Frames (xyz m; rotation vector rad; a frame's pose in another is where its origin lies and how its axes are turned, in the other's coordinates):
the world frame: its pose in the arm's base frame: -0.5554 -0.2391 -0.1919 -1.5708 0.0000 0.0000
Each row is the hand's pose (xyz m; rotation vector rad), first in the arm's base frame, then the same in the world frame.
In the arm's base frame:
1: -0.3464 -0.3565 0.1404 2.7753 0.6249 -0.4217
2: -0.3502 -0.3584 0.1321 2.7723 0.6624 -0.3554
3: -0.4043 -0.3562 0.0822 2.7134 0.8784 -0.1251
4: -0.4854 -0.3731 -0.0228 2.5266 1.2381 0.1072
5: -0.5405 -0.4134 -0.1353 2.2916 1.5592 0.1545
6: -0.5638 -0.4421 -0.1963 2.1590 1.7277 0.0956
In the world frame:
1: 0.2090 -0.3323 -0.1174 -1.7979 -0.5955 -0.1156
2: 0.2052 -0.3240 -0.1193 -1.8015 -0.5800 -0.1750
3: 0.1511 -0.2741 -0.1171 -1.8030 -0.5789 -0.4345
4: 0.0700 -0.1691 -0.1340 -1.7828 -0.6744 -0.8022
5: 0.0149 -0.0566 -0.1743 -1.7405 -0.8717 -1.0635
6: -0.0084 0.0044 -0.2030 -1.6964 -1.0317 -1.1526

